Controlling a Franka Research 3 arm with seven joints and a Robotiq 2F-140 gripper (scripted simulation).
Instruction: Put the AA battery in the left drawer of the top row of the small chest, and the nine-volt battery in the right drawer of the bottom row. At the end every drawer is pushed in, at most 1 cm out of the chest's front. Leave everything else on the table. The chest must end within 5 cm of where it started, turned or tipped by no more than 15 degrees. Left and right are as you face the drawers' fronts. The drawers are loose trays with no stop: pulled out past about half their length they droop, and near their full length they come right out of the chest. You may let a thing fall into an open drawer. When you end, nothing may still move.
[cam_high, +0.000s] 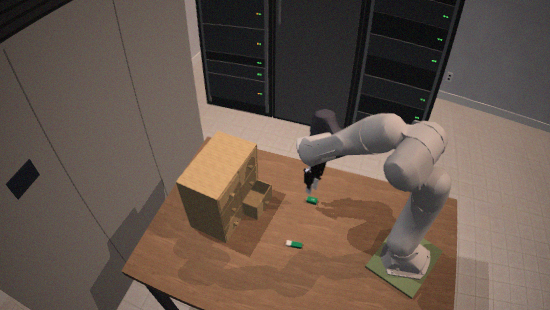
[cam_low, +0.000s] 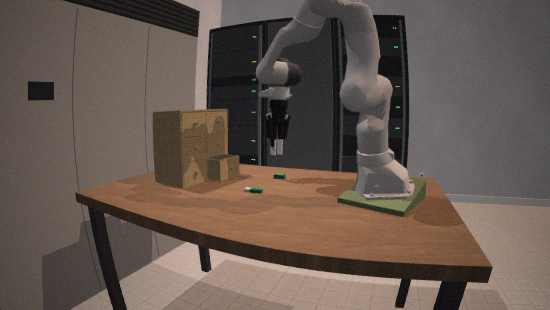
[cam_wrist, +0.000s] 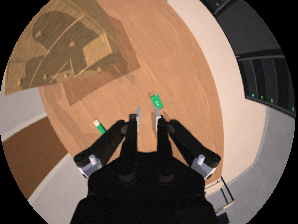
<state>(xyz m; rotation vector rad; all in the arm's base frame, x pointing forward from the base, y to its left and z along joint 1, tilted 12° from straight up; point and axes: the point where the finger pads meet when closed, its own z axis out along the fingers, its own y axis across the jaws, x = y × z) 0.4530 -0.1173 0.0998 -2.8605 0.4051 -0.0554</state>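
My gripper is now 130 mm above the nine-volt battery, 20 mm to the left of it and 10 mm short of it. From my hand the other things lie so: white-and-green cylinder (220 mm to the left, 130 mm below, 30 mm behind); then AA battery (280 mm ahead, 250 mm to the left, 80 mm above).
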